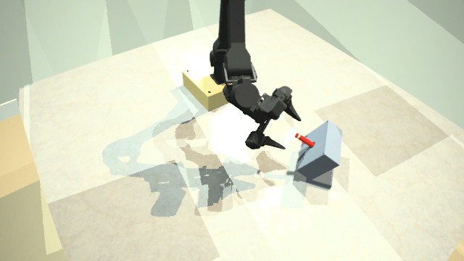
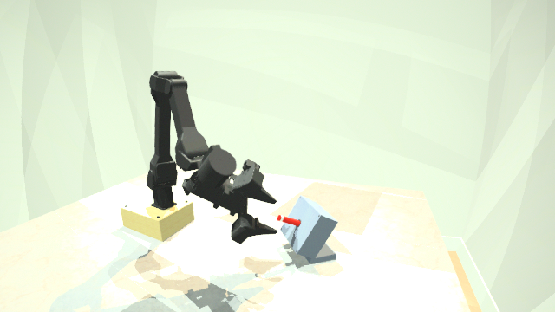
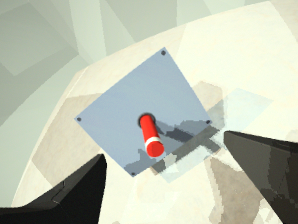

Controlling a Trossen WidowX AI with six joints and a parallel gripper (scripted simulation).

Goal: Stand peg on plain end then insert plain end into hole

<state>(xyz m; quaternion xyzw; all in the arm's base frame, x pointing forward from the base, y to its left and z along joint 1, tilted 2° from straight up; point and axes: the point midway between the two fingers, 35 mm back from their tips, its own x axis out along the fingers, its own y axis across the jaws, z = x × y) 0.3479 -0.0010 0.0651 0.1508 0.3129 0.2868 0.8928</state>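
Now: gripper tip 30 mm to the right of the red peg, 20 mm short of it and 20 mm above it. Round my gripper tip: grey-blue sloped panel 60 mm to the left, 60 mm ahead, 40 mm below; thin flat foot 110 mm below, 80 mm to the left, 70 mm ahead.
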